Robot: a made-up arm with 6 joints.
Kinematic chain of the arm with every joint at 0, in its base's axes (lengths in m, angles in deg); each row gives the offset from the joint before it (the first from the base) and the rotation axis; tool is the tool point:
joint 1: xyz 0 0 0.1 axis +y
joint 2: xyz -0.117 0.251 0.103 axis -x
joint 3: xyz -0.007 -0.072 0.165 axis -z
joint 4: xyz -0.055 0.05 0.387 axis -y
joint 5: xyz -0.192 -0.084 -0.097 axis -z
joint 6: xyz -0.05 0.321 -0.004 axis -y
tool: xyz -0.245 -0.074 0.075
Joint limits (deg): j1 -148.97..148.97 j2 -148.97..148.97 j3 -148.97..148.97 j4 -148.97..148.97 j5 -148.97..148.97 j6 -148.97..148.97
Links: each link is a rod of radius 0.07 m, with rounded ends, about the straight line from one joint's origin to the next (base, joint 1, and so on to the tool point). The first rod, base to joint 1, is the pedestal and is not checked.
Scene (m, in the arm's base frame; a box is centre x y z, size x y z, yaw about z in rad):
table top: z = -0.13
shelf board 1: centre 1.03 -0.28 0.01 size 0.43 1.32 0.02 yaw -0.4
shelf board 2: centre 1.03 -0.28 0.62 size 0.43 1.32 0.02 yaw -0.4
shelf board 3: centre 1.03 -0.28 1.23 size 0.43 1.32 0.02 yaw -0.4
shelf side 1: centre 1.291 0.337 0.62 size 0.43 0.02 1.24 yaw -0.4
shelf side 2: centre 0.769 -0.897 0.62 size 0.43 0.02 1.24 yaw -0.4
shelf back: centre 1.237 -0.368 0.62 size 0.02 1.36 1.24 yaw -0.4
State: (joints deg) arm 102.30 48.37 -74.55 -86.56 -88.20 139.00
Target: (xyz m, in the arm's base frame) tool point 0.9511 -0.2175 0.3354
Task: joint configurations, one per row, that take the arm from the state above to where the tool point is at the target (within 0.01 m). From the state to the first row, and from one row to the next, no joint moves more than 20 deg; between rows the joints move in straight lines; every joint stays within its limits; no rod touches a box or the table.
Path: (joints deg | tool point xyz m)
1: 101.72 67.59 -71.31 -77.36 -81.25 128.61 | 0.9642 0.8850 0.2295
2: 101.13 86.81 -68.08 -68.16 -74.30 118.21 | 0.7659 1.0383 0.3127
3: 100.55 106.04 -64.84 -58.97 -67.35 107.82 | 0.5333 1.1296 0.3974
4: 99.97 125.26 -61.60 -49.77 -60.40 97.43 | 0.2862 1.1503 0.4803
5: 99.38 144.48 -58.36 -40.57 -53.46 87.04 | 0.0460 1.0976 0.5585
6: 99.01 125.25 -61.93 -35.15 -56.85 95.05 | 0.3700 1.0392 0.4800
7: 98.65 106.02 -65.49 -29.73 -60.24 103.06 | 0.6247 0.8643 0.4155
8: 98.28 86.78 -69.05 -24.31 -63.63 111.07 | 0.7791 0.6193 0.3701
9: 97.91 67.55 -72.61 -18.89 -67.03 119.09 | 0.8260 0.3532 0.3440
10: 97.54 48.32 -76.17 -13.47 -70.42 127.10 | 0.7772 0.1068 0.3341
11: 97.17 29.09 -79.73 -8.05 -73.81 135.11 | 0.6553 -0.0924 0.3354
12: 95.77 23.10 -79.44 -24.07 -77.80 134.84 | 0.7627 -0.1507 0.3379
13: 94.37 17.12 -79.16 -40.09 -81.78 134.57 | 0.8626 -0.1923 0.3383
14: 92.98 11.14 -78.87 -56.11 -85.77 134.31 | 0.9512 -0.2174 0.3353

